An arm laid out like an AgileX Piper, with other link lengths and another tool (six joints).
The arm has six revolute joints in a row. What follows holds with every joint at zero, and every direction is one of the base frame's.
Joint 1 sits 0.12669 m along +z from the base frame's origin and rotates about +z.
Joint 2 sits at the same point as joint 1 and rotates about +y.
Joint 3 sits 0.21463 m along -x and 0.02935 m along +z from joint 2 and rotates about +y.
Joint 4 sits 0.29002 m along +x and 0.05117 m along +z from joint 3 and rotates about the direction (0.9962, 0, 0.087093).
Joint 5 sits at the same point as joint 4 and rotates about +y.
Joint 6 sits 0.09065 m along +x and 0.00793 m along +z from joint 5 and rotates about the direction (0.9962, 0, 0.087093).
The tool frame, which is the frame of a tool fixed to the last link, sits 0.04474 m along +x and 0.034 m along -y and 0.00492 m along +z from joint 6; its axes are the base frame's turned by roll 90.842, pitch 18.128 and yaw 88.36 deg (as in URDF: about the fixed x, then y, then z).
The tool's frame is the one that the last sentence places.
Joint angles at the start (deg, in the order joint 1, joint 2, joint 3, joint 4, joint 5, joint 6):
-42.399, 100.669, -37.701, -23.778, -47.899, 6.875
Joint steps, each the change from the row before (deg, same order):
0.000, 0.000, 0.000, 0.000, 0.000, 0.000
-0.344, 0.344, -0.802, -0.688, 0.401, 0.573
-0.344, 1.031, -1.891, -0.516, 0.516, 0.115
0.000, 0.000, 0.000, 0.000, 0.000, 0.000
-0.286, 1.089, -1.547, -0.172, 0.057, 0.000
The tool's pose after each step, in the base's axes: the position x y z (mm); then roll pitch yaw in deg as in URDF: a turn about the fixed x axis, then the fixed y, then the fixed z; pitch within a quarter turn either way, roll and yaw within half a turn. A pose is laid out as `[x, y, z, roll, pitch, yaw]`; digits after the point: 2 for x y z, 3 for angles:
[289.39, -252.25, 73.08, 109.218, 23.396, 70.698]
[290.70, -255.36, 73.90, 109.288, 23.339, 70.756]
[294.85, -261.65, 76.13, 109.087, 23.806, 70.624]
[294.85, -261.65, 76.13, 109.087, 23.806, 70.624]
[297.96, -266.94, 77.12, 108.730, 24.075, 70.323]

